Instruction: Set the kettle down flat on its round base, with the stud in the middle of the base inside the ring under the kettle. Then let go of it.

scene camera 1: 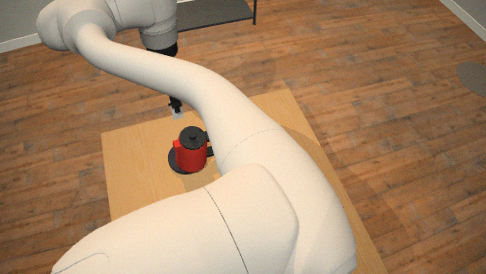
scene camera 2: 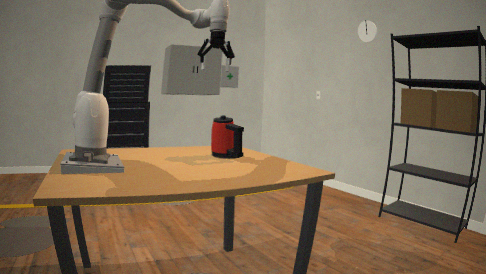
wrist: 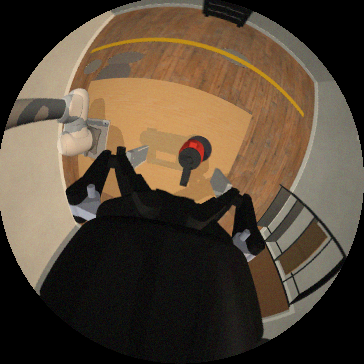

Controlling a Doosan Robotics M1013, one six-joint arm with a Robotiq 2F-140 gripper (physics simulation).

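The red kettle (scene camera 1: pixel 191 158) (scene camera 2: pixel 219 140) (wrist: pixel 193 145) with a black lid and black handle stands upright on its dark round base (scene camera 1: pixel 173 162) (wrist: pixel 205 146). In the scene camera 2 view it looks level, with its handle towards the right. The stud and the ring are hidden under the kettle, so their fit cannot be seen. My gripper (scene camera 1: pixel 176 112) (scene camera 2: pixel 215 66) (wrist: pixel 179 163) is open and empty. It hangs high above the kettle, well apart from it, with its fingers pointing down.
The wooden table (scene camera 1: pixel 135 155) (scene camera 2: pixel 150 185) (wrist: pixel 165 95) carries the kettle, its base and the robot's mounting plate (scene camera 2: pixel 92 167) (wrist: pixel 103 131). The arm (scene camera 1: pixel 250 135) crosses over the table in the scene camera 1 view. A shelf rack (scene camera 2: pixel 437 173) stands beyond the table.
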